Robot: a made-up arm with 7 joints.
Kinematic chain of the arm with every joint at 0, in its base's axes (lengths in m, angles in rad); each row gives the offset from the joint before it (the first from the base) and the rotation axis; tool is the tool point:
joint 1: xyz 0 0 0.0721 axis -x
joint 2: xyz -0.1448 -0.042 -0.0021 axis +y
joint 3: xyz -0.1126 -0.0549 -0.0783 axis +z
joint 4: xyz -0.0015 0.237 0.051 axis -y
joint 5: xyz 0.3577 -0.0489 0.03 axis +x
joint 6: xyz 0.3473 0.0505 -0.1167 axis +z
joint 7: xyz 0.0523 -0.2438 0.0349 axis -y
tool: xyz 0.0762 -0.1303 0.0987
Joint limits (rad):
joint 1: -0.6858..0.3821
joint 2: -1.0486..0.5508
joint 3: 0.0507..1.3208
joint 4: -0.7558..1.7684
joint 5: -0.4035..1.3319
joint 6: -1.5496..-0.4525
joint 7: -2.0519..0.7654
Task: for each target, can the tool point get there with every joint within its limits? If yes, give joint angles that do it. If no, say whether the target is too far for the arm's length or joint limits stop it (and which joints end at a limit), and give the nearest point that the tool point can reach.
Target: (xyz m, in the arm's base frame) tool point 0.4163 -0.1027 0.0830
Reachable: yes | joints 0.1319 -0.4738 0.2501 -0.4022 0.0198 -0.5523 -0.2205
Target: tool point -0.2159 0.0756 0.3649
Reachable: yes | joints 0.0006 0.0570 1.0624 1.2162 0.5372 -1.4302 -0.1844
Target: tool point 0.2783 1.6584 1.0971
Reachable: no: too far | nearest point -0.0243 0.6012 0.5113 | short by 1.246 m
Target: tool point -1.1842 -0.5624 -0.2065
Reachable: no: joint limits stop it (at a limit: joint 1, joint 4, joint 5, joint 6) | nearest point -0.8242 -0.3396 -0.0880 | short by 0.440 m
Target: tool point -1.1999 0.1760 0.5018
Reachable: no: joint limits stop it (at a limit: joint 3, joint 4, joint 5, joint 6) | nearest point -0.8680 0.1203 0.3659 | short by 0.363 m
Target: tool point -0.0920 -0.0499 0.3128
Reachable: yes | joints -0.4339 -0.1976 0.2137 0.9260 0.9643 -1.4455 0.1780
